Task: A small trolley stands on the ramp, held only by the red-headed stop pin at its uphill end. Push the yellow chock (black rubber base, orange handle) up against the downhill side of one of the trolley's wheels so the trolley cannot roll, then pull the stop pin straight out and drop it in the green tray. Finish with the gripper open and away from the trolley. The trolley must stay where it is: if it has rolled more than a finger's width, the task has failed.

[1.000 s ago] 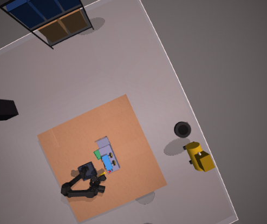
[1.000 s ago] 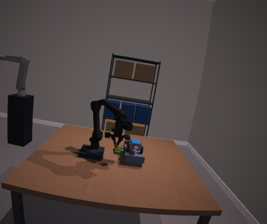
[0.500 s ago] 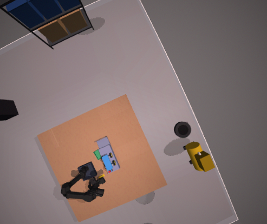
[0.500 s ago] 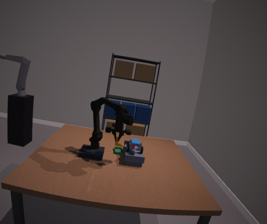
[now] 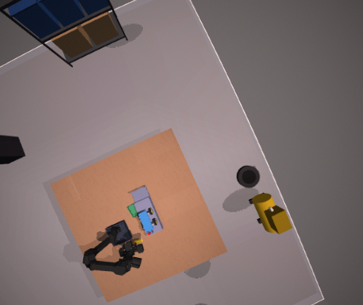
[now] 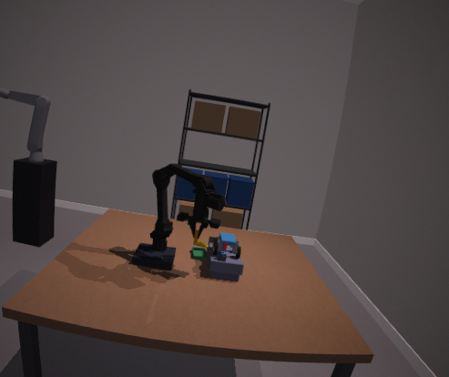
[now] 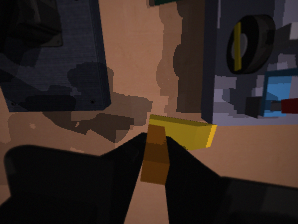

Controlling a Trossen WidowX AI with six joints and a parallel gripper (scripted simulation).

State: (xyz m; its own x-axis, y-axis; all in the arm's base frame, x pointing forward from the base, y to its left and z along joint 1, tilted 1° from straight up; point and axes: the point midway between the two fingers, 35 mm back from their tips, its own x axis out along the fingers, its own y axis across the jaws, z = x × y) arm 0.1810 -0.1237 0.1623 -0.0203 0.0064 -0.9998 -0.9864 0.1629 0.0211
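Now: gripper tip 20 mm short of the yellow chock and 10 mm above it. Also, from my gripper tip: blue trolley (150 mm ahead, 130 mm to the left, 60 mm below); grey ramp (150 mm ahead, 130 mm to the left, 130 mm below); red-headed stop pin (130 mm ahead, 20 mm to the left, 50 mm below).
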